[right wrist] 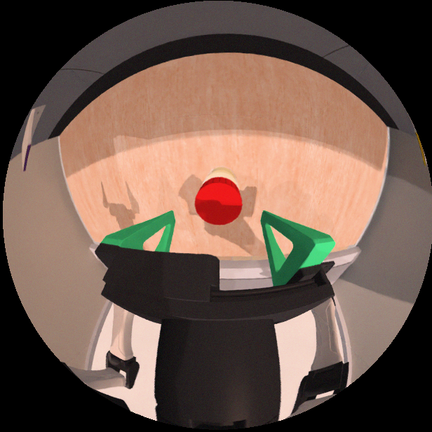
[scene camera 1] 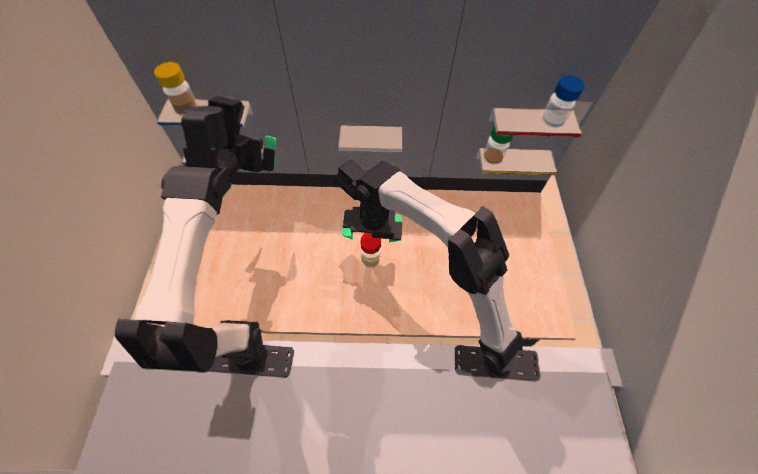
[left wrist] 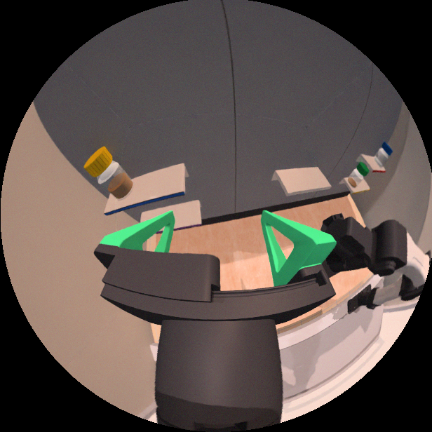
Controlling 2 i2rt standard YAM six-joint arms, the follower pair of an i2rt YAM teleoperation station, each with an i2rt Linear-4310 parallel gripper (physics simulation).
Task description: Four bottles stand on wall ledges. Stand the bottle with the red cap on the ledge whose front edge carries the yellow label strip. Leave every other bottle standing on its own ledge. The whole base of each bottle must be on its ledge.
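The bottle with the red cap stands upright on the wooden table. My right gripper is open above it, pointing down; the cap shows between and slightly beyond the fingertips in the right wrist view. The yellow-strip ledge at the right holds the green-capped bottle at its left end. The blue-capped bottle stands on the red-strip ledge. The yellow-capped bottle stands on the blue-strip ledge. My left gripper is open and empty.
A bare ledge is on the back wall at the middle. A purple-strip ledge is below the blue-strip one. The red-strip ledge hangs above the yellow-strip ledge. Side walls stand at both sides.
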